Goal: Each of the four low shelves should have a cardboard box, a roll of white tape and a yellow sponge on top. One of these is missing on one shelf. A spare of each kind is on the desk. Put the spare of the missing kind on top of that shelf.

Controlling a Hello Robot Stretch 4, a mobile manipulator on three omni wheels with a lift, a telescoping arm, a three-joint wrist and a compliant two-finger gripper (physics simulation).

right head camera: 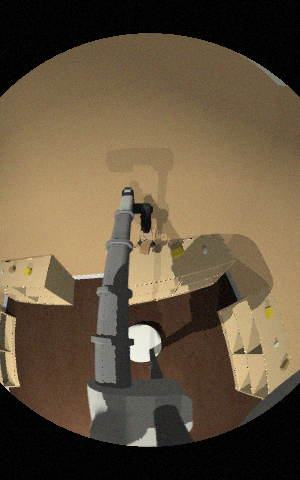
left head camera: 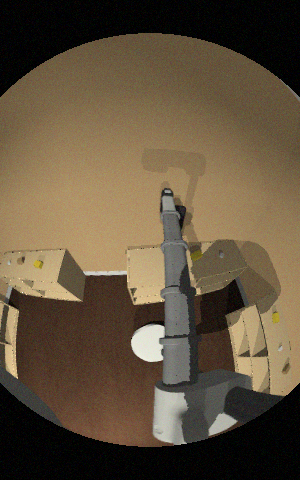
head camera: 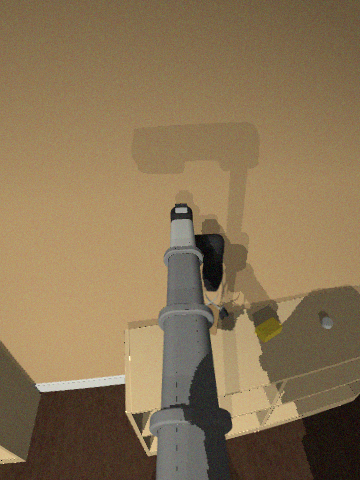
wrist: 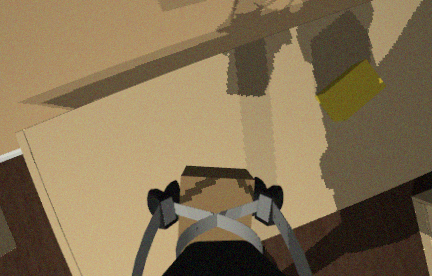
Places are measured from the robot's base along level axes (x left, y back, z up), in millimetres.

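Pixels of known places: gripper, fingertip midpoint: (right head camera: 145, 245) (wrist: 215, 193); robot's base, origin of the base link: (right head camera: 140, 341) (left head camera: 151, 341).
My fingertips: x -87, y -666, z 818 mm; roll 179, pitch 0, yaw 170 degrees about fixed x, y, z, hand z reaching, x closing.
For each thing: its top centre in the pictures, then the offset to it from my fingertips. Level surfaces: height alone.
- cardboard box, middle of its top: (wrist: 214, 231) (head camera: 209, 313) (right head camera: 145, 243) dx +5, dy +20, dz +43 mm
- middle low shelf, its level: dz -235 mm
- yellow sponge, middle of its top: (wrist: 356, 89) (head camera: 269, 326) (right head camera: 177, 250) (left head camera: 196, 253) dx -275, dy -82, dz -190 mm
- white tape, middle of its top: (head camera: 327, 321) (right head camera: 205, 249) (left head camera: 221, 254) dx -561, dy -97, dz -211 mm
My gripper (wrist: 215, 193) (right head camera: 146, 243) is shut on a cardboard box (wrist: 216, 187) (right head camera: 145, 248), above the top of the middle low shelf (head camera: 145, 355) (left head camera: 145, 265) (right head camera: 150, 275) (wrist: 120, 155). The box's shadow lies apart from it near the shelf's back edge. On that top, a yellow sponge (head camera: 269, 330) (left head camera: 197, 255) (right head camera: 177, 252) (wrist: 352, 92) lies right of the box, and a roll of white tape (head camera: 327, 323) (left head camera: 221, 254) (right head camera: 205, 250) stands farther right. The arm hides part of the shelf top in the head views. The desk does not show.
The right shelf (left head camera: 260, 332) bears a sponge (left head camera: 275, 317), tape (left head camera: 280, 348) and a box (right head camera: 284, 364). The left shelf (left head camera: 71, 277) bears a sponge (left head camera: 38, 264), box (left head camera: 20, 260) and tape (left head camera: 9, 262). A white disc (left head camera: 145, 342) is below the arm. The wall (head camera: 75, 275) stands behind.
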